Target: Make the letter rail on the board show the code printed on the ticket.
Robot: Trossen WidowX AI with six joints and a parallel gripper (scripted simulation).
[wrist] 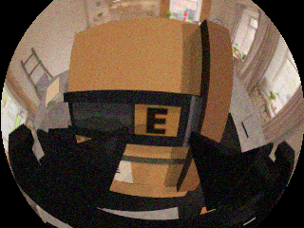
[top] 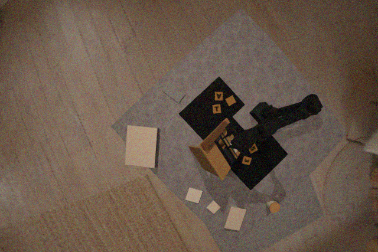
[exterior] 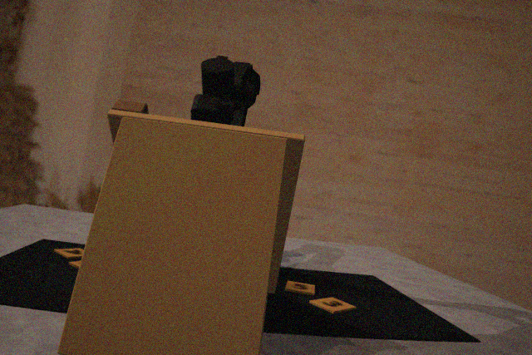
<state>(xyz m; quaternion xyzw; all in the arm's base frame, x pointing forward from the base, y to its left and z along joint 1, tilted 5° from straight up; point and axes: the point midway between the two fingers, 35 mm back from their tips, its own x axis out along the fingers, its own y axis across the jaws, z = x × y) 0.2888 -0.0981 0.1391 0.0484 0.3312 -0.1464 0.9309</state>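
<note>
Right now the tan letter tile e is 2 cm ahead of my gripper tip and 2 cm below it. From my gripper tip the other things lie so: black mat (12 cm behind, 8 cm to the left, 18 cm below); then grey slab (4 cm behind, 45 cm to the right, 18 cm below); then white ticket (2 cm behind, 9 cm to the left, 11 cm below).
</note>
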